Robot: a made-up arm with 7 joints.
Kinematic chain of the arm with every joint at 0, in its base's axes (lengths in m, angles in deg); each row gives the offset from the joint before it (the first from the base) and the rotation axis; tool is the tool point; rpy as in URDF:
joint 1: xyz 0 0 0.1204 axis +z
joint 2: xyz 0 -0.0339 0.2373 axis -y
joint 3: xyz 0 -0.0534 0.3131 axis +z
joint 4: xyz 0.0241 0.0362 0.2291 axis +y
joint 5: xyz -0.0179 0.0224 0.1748 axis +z
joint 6: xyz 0 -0.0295 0.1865 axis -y
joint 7: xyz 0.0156 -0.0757 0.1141 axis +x
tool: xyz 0 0 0 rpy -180 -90 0
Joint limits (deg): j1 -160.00..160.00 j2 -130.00..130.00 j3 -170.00..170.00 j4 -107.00..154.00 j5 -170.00..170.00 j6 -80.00..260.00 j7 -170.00..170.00
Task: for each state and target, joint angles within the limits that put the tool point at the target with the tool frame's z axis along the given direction. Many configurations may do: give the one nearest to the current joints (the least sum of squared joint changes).
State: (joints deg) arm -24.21 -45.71 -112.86 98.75 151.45 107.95 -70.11
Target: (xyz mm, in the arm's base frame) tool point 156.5 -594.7 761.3 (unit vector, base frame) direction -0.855 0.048 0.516
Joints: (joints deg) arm -34.47 -58.49 -129.55 57.88 155.21 146.95 -70.11
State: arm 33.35 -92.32 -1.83 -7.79 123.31 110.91 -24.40
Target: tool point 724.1 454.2 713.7 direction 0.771 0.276 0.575
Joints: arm 35.86 -67.56 20.33 -23.23 127.17 99.64 -24.40
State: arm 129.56 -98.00 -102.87 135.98 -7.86 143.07 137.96
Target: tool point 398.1 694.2 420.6 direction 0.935 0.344 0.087
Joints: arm 93.91 -92.61 -104.28 96.49 -20.08 113.93 137.96
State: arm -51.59 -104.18 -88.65 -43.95 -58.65 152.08 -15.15
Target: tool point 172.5 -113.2 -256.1 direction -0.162 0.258 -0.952
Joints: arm -33.51 -130.00 -133.79 -70.91 -104.05 125.88 -15.15
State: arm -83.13 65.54 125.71 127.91 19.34 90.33 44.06
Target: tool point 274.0 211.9 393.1 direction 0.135 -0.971 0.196
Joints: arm -102.51 102.72 85.20 149.33 12.02 78.99 44.06
